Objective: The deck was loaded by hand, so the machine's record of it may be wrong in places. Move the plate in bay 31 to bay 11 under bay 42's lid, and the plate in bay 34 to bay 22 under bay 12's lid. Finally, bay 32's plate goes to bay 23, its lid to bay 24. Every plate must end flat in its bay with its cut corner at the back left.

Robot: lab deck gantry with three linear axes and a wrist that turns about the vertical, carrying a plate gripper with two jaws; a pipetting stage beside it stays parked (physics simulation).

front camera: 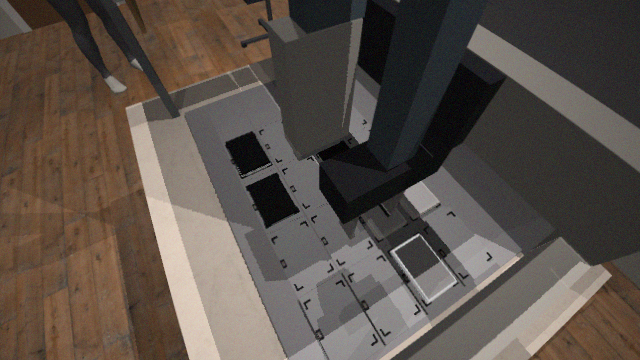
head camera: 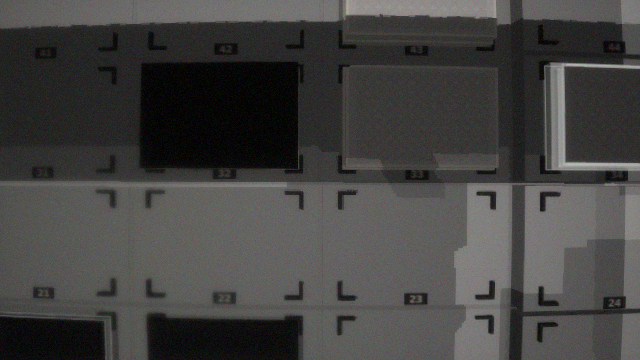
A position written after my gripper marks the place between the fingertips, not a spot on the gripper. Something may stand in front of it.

In view: my gripper (front camera: pixel 365 219), a black lid (front camera: pixel 269 194), a black lid (front camera: pixel 248 154) and a black lid (head camera: pixel 193 115).
